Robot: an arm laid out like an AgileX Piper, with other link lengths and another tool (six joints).
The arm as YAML. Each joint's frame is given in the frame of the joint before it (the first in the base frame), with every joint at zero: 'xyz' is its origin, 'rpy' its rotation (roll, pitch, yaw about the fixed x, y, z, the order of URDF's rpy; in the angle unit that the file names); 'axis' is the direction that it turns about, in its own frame. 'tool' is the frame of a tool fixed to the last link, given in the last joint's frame.
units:
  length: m
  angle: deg
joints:
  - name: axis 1
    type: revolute
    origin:
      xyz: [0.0, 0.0, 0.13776]
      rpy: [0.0, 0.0, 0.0]
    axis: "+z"
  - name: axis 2
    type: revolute
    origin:
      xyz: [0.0, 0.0, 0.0]
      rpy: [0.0, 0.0, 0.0]
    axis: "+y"
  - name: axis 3
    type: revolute
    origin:
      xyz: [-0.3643, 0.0, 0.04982]
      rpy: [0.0, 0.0, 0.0]
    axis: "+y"
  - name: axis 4
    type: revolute
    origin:
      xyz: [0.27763, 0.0, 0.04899]
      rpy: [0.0, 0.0, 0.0]
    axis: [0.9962, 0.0, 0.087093]
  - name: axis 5
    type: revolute
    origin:
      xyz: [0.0, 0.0, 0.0]
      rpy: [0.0, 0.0, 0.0]
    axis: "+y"
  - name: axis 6
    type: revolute
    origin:
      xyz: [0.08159, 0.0, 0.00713]
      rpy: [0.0, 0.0, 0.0]
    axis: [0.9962, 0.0, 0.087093]
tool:
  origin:
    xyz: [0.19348, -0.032, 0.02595]
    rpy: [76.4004, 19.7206, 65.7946]
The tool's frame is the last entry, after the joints.
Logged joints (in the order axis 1, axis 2, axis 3, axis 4, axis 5, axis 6), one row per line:
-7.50 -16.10 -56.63 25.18 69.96 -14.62
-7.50 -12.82 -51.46 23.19 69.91 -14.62
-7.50 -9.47 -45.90 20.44 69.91 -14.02
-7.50 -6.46 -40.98 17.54 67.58 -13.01
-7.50 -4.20 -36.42 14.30 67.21 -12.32
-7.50 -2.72 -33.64 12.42 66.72 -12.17
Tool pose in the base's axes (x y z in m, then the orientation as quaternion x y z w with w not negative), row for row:
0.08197 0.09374 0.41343 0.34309 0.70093 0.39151 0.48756
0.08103 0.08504 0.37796 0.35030 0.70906 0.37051 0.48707
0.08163 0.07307 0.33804 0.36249 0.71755 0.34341 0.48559
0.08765 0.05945 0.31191 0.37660 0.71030 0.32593 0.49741
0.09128 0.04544 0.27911 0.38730 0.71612 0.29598 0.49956
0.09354 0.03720 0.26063 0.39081 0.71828 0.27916 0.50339
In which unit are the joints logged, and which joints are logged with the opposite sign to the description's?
The joints are logged in degrees. Opposite sign: axis 1, axis 2.
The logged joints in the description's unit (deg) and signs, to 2 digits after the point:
7.50 16.10 -56.63 25.18 69.96 -14.62
7.50 12.82 -51.46 23.19 69.91 -14.62
7.50 9.47 -45.90 20.44 69.91 -14.02
7.50 6.46 -40.98 17.54 67.58 -13.01
7.50 4.20 -36.42 14.30 67.21 -12.32
7.50 2.72 -33.64 12.42 66.72 -12.17

